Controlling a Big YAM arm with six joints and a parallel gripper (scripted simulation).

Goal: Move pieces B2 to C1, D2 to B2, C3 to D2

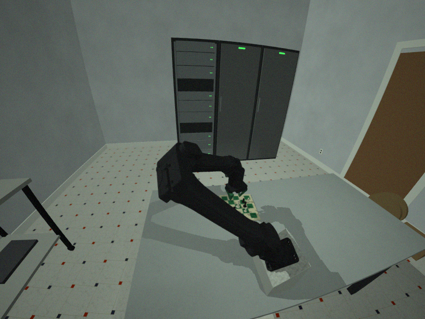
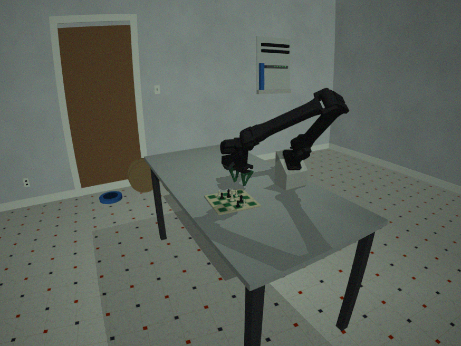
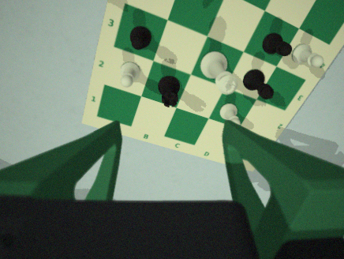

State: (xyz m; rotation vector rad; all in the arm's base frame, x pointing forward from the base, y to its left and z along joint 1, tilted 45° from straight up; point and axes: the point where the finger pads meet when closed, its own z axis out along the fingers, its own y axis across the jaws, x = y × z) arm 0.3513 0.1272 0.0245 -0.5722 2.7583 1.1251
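Now: the tall white piece 8 cm below my hand, 4 cm to the right of it and 3 cm ahead of it. From my hand the other things lie so: chessboard: 11 cm below, 4 cm to the right, 3 cm ahead.
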